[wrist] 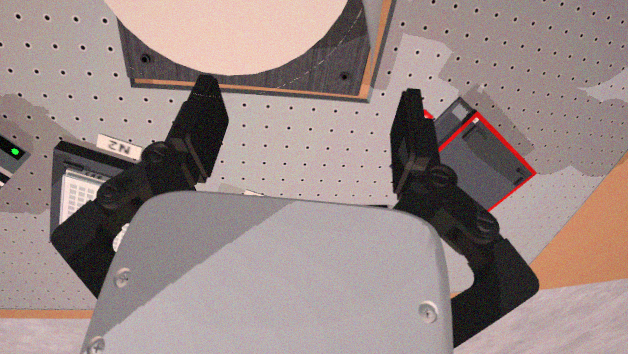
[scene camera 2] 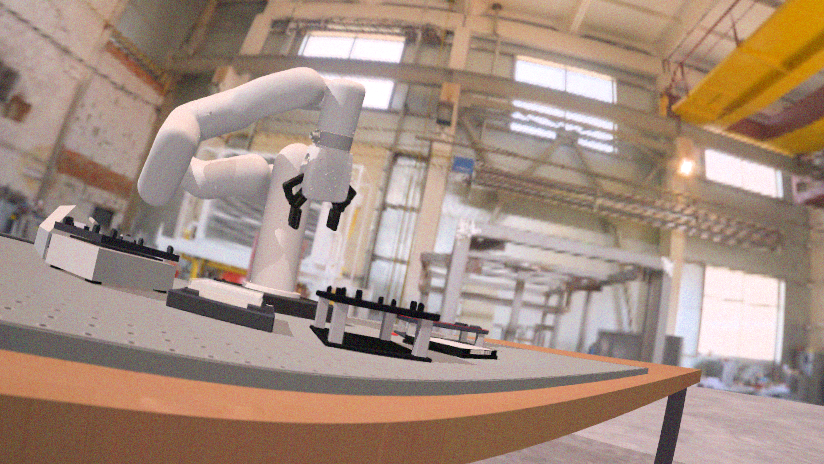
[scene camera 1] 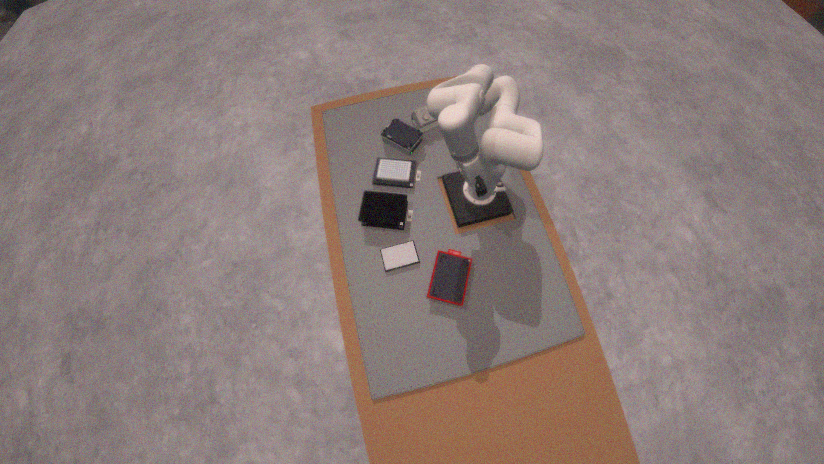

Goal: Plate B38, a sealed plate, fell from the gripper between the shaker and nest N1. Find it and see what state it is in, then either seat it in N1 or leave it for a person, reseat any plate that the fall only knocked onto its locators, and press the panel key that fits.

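Frame: origin at the arm's base, x ahead, y left, z up, level; metres.
Seen in the pictures: gripper, between the fingertips: [wrist: 308, 103] [scene camera 2: 312, 228] [scene camera 1: 475, 184]; arm's base, origin of its link: [scene camera 2: 270, 292].
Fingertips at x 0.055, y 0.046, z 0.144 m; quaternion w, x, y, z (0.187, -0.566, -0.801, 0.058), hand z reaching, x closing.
Note:
Offsets run from my fingertips to a thing's middle. "spot": to the spot under its first point.
My gripper [scene camera 2: 314, 221] [wrist: 308, 103] is open and empty, high above the board near the arm's base. Nest N1 @(0.313 m ahead, 0.011 m left, 0.139 m down) [scene camera 1: 383, 209] [scene camera 2: 377, 305] is a black raised platform with a bare top; my gripper body hides most of it in the wrist view. Nest N2 @(0.269 m ahead, 0.160 m right, 0.160 m down) [scene camera 1: 411, 178] [scene camera 2: 219, 310] [wrist: 59, 165] bears a white well plate @(0.269 m ahead, 0.160 m right, 0.141 m down) [scene camera 1: 394, 170] [scene camera 2: 227, 292] [wrist: 77, 197]; I cannot tell whether it sits level. The shaker @(spot: 0.227 m ahead, 0.307 m right, 0.117 m down) [scene camera 1: 402, 135] [scene camera 2: 132, 268] [wrist: 10, 160] has a dark top. No plate that I can identify as B38 shows. The panel @(0.067 m ahead, 0.445 m right, 0.130 m down) [scene camera 1: 423, 118] is partly behind the arm.
A red-edged nest @(0.094 m ahead, 0.275 m left, 0.149 m down) [scene camera 1: 449, 278] [scene camera 2: 461, 326] [wrist: 487, 165] stands at the board's other end from the shaker. A pale rectangle with a dark rim @(spot: 0.263 m ahead, 0.183 m left, 0.158 m down) [scene camera 1: 399, 255] [scene camera 2: 455, 345] lies between it and N1. The arm's dark base plate [scene camera 1: 467, 216] [wrist: 300, 82] is beside the nests.

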